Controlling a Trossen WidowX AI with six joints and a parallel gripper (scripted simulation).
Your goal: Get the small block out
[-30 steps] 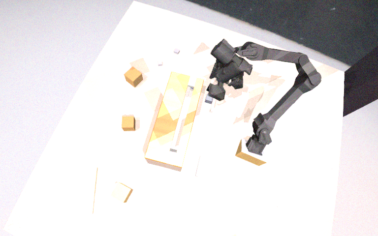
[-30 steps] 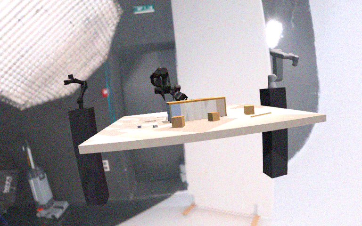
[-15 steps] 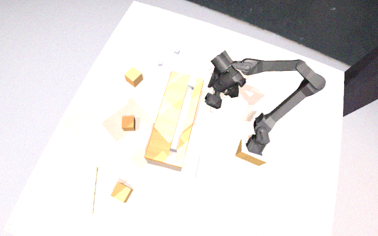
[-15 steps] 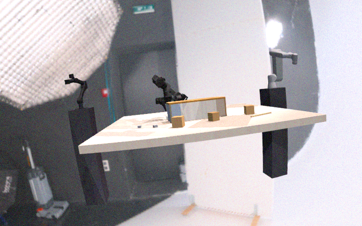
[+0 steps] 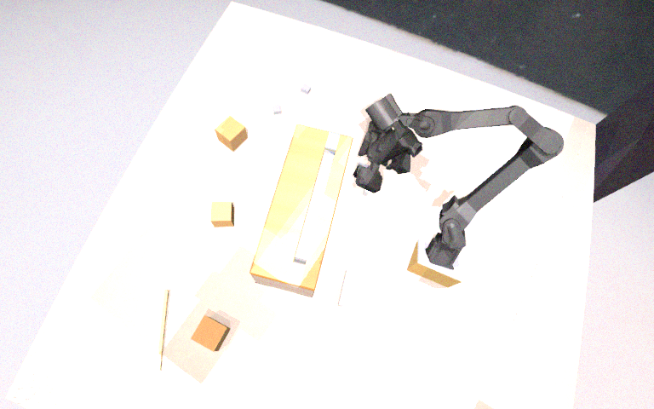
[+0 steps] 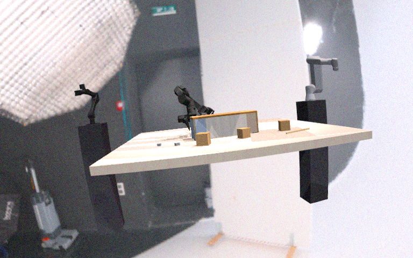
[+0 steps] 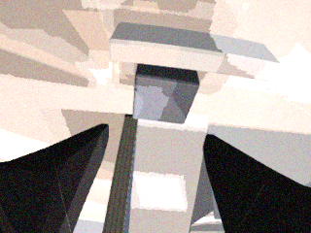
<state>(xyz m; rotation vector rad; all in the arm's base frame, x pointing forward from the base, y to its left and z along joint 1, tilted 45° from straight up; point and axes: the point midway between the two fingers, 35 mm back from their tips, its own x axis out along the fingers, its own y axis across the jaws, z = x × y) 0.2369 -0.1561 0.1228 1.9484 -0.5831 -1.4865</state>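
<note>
My gripper tip is 30 mm above the grey block and 20 mm past it. From my gripper tip the other things lie so: clear-fronted box: 170 mm to the left, 60 mm ahead, 20 mm above; thin rod: 530 mm to the left, 340 mm ahead, 40 mm below.
</note>
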